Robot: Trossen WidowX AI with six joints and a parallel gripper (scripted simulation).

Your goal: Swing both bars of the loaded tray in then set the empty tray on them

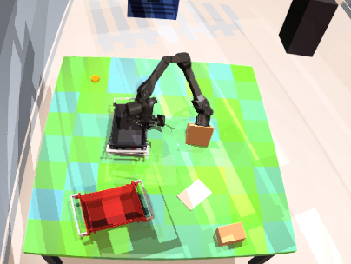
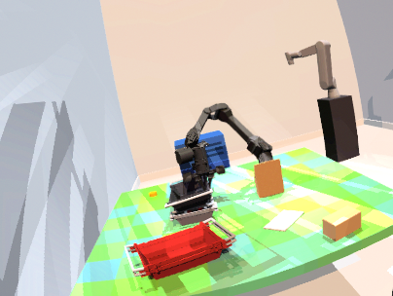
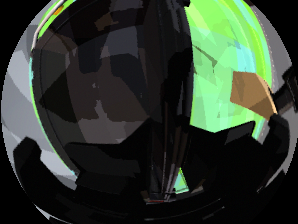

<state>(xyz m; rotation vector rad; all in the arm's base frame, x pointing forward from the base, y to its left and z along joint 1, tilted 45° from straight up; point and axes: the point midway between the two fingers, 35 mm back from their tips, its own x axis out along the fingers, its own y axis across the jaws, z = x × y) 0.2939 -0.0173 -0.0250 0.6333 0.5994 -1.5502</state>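
Right now the dark tray is 8 cm ahead of my gripper tip and 3 cm above it. The rest, counted from my gripper tip: white sheet 32 cm to the left, 25 cm behind, 9 cm below; tan box 55 cm to the left, 40 cm behind, 6 cm below; small orange disc 44 cm to the right, 31 cm ahead, 8 cm below.
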